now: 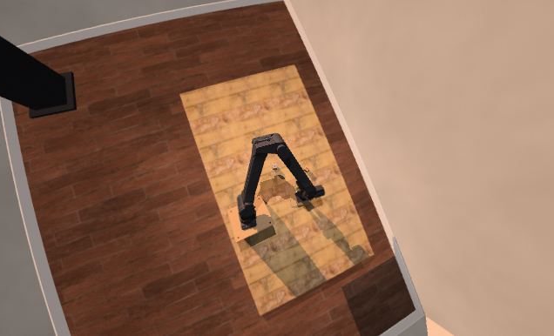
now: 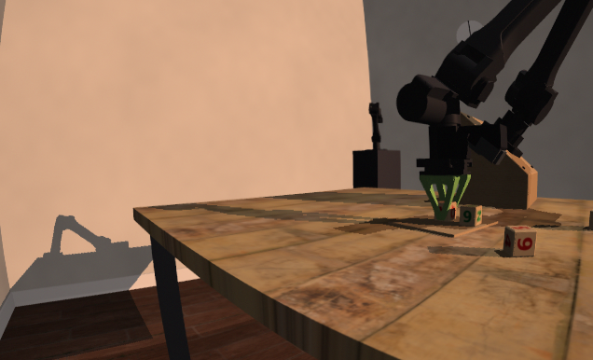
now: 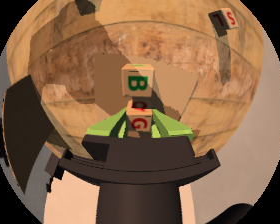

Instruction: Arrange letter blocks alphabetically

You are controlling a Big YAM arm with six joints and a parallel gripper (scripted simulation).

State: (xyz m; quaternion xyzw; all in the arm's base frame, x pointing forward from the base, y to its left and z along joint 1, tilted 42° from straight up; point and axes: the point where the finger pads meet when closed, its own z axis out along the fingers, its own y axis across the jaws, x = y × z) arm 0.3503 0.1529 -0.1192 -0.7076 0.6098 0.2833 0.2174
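Now: hand 20 mm above the thin brown mat. Also, from my hand: block 50 mm to the left, 10 mm behind.
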